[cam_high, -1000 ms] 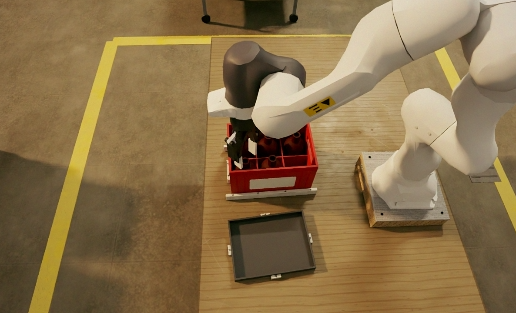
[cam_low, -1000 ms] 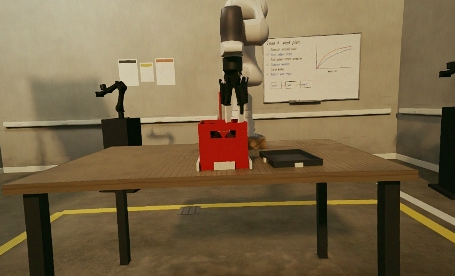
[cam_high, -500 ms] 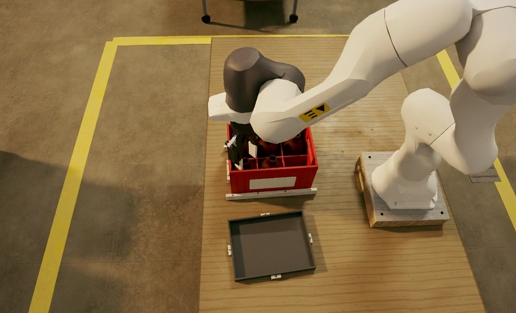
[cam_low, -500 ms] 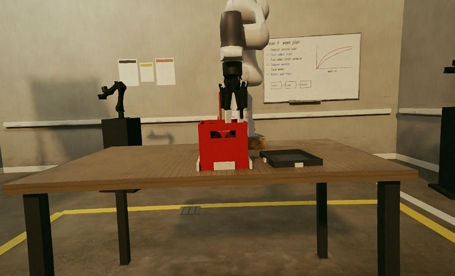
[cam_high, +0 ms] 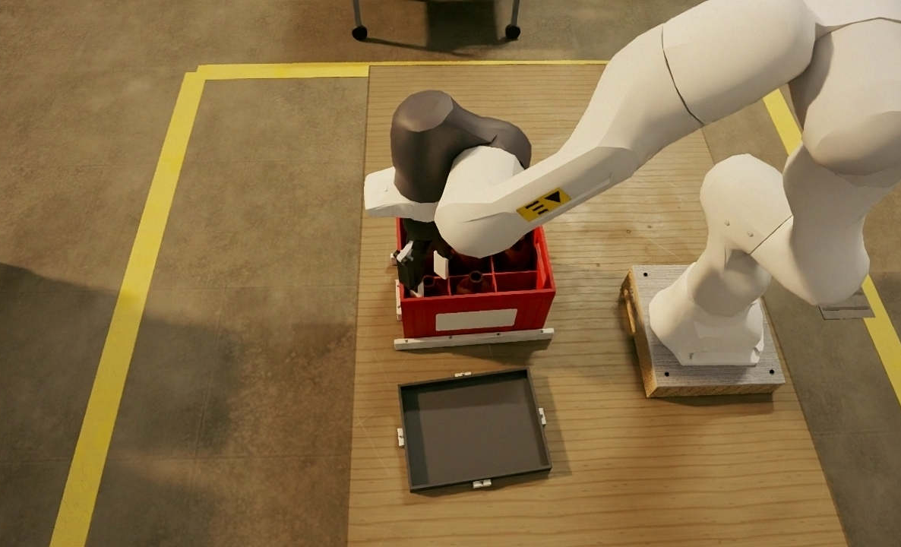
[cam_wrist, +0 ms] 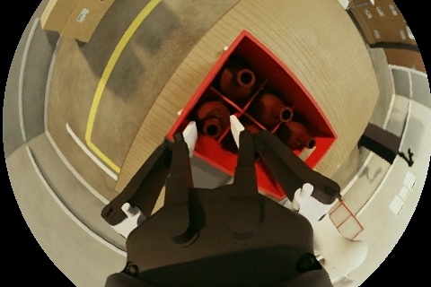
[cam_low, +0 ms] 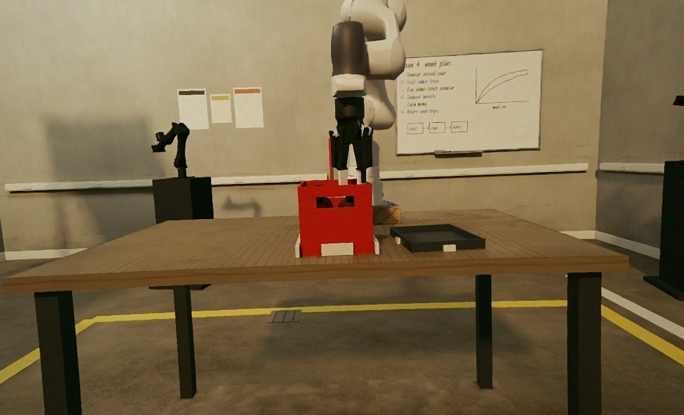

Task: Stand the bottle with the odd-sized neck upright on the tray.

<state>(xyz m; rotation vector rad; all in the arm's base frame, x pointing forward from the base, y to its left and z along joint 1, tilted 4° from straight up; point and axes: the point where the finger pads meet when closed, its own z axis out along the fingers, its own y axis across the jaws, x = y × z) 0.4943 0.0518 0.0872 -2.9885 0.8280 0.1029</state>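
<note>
My gripper is now 9 cm above the glass bottle, 8 cm past it and 2 cm to the left of it. Also, from my hand: crate (9 cm below, 7 cm to the right, 7 cm behind); then dark tray (20 cm to the left, 16 cm below, 12 cm behind).
</note>
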